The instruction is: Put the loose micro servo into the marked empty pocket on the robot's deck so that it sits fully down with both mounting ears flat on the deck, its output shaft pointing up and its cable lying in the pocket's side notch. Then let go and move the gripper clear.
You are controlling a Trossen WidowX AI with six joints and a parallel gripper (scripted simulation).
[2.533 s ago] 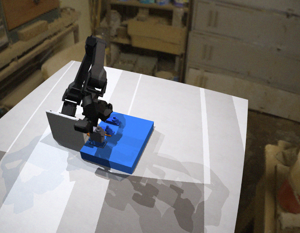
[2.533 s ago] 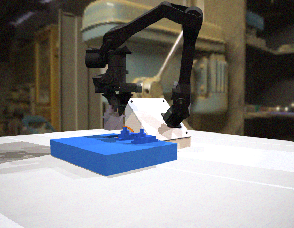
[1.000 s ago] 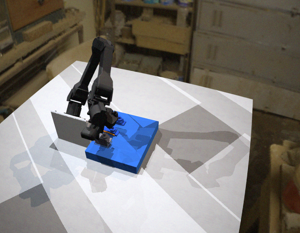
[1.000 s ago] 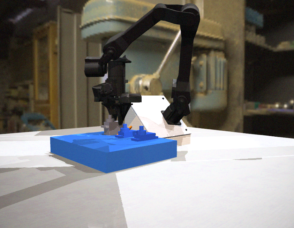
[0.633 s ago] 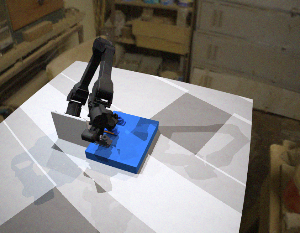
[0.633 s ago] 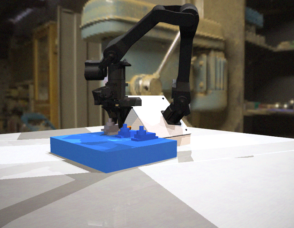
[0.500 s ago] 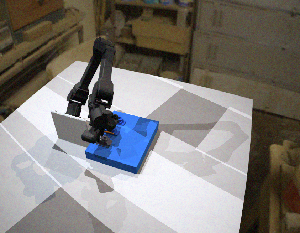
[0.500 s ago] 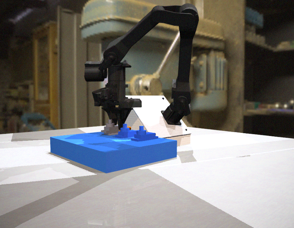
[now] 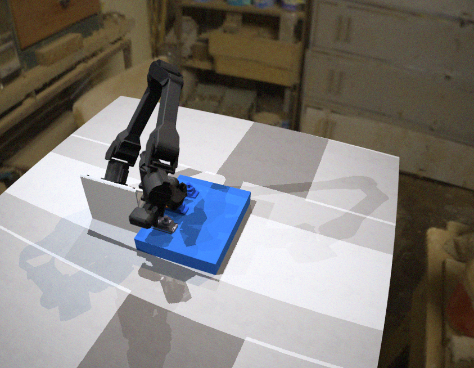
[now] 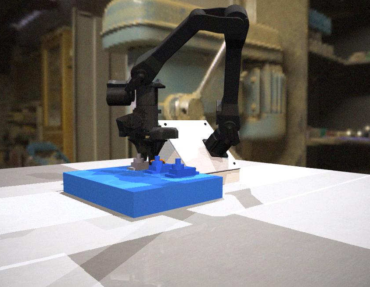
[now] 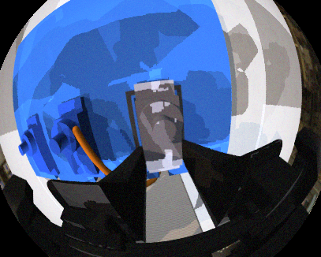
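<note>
Now: gripper tip 11 cm short of the blue deck, 9 cm to the right of it and 3 cm above it.
</note>
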